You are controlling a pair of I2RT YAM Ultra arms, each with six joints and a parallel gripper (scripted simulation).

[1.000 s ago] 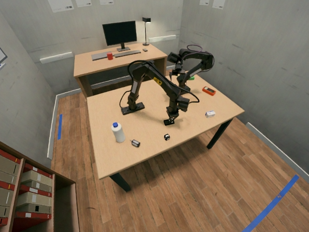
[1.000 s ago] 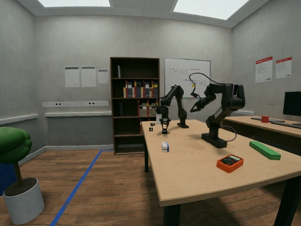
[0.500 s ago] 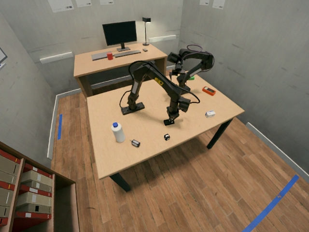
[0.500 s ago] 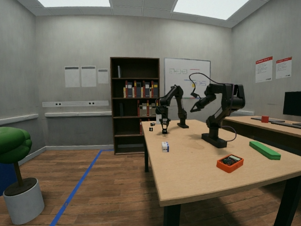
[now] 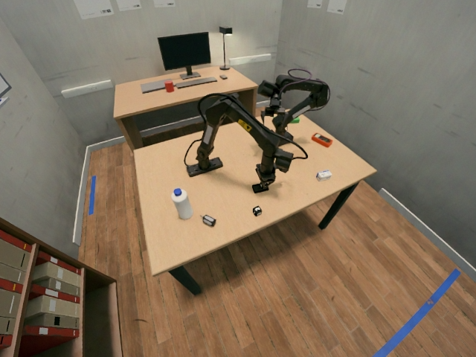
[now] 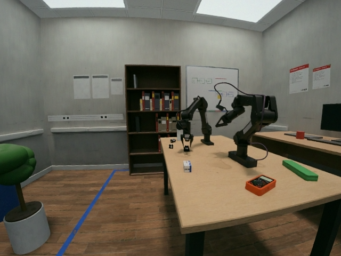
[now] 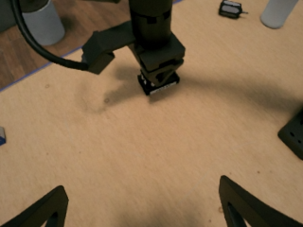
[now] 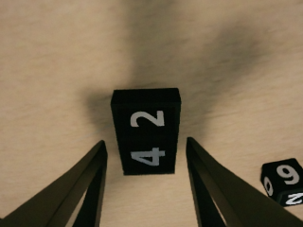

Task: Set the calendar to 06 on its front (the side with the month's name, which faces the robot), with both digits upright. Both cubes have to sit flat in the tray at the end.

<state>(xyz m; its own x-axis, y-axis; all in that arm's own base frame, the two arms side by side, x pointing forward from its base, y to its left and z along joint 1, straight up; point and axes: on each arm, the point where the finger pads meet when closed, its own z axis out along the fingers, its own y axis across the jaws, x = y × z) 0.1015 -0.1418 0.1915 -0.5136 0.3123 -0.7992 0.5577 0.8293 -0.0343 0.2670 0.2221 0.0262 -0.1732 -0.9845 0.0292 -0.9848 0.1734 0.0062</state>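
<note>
Right now my right hand is 1 cm to the left of the black calendar tray and 3 cm above it. Round my right hand: orange meter: 15 cm behind, 57 cm to the left, 2 cm below.
</note>
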